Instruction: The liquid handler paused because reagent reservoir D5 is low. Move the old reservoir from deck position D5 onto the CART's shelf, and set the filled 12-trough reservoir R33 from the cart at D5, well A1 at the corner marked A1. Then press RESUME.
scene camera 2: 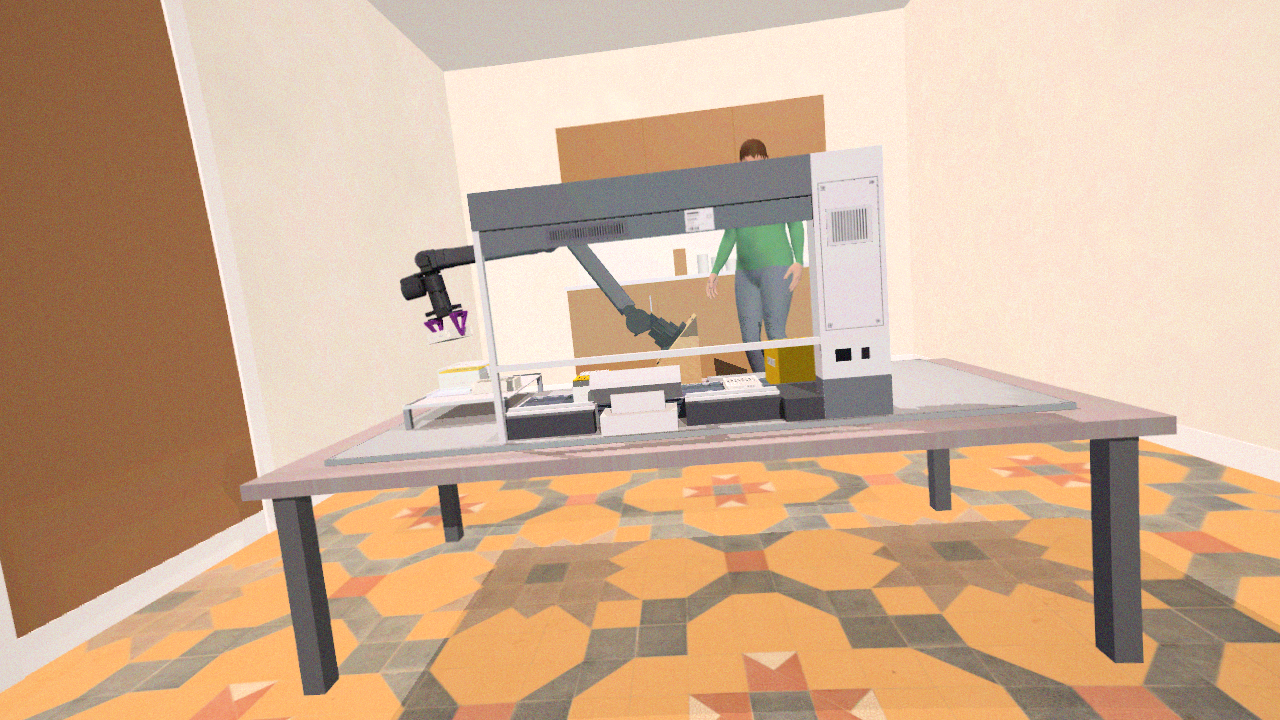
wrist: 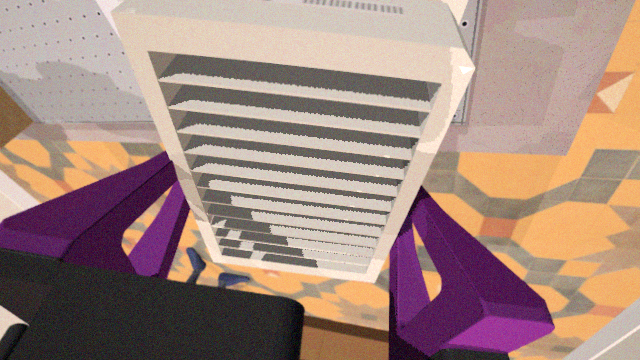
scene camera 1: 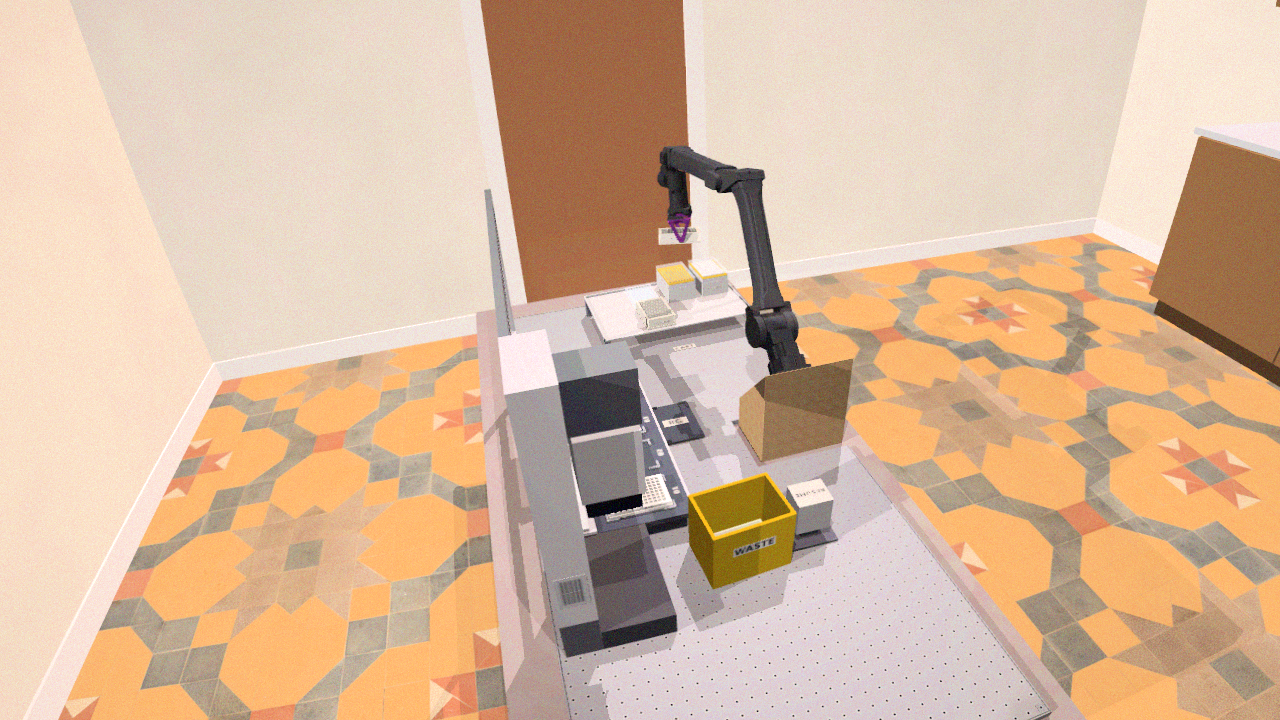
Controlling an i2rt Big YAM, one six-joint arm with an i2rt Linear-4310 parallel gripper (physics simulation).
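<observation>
My gripper is shut on a white reservoir with a row of parallel troughs. Its purple fingers press on the long sides. The reservoir hangs roughly level, high above the cart and touches nothing below. No label on it can be read, so I cannot tell whether it is R33 or the old one. A smaller white gridded item stands on the cart's shelf. The liquid handler hides much of its deck; D5 and RESUME cannot be made out.
Two boxes, one yellow-topped and one pale, stand at the cart's back. A dark pad lies beside the deck. A brown panel box stands near the arm's base. A yellow WASTE bin and a white block stand nearer.
</observation>
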